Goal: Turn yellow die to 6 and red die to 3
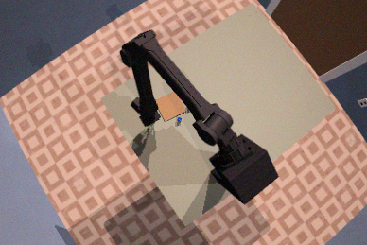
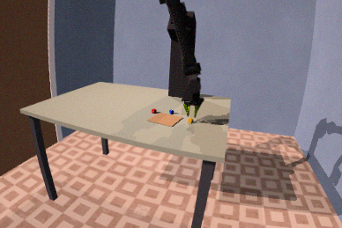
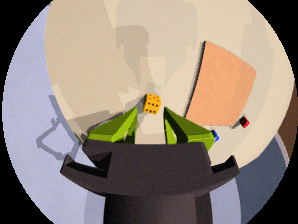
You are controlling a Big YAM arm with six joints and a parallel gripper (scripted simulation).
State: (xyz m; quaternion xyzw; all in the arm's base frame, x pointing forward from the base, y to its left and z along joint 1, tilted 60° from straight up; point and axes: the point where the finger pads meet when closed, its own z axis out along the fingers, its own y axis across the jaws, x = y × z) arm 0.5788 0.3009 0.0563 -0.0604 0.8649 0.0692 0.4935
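Now: hand 30 mm above the yellow die. Also, from my hand: red die: 30 mm ahead, 230 mm to the right, 30 mm below; then blue die: 30 mm behind, 160 mm to the right, 30 mm below; then orange mat: 60 mm ahead, 120 mm to the right, 40 mm below.
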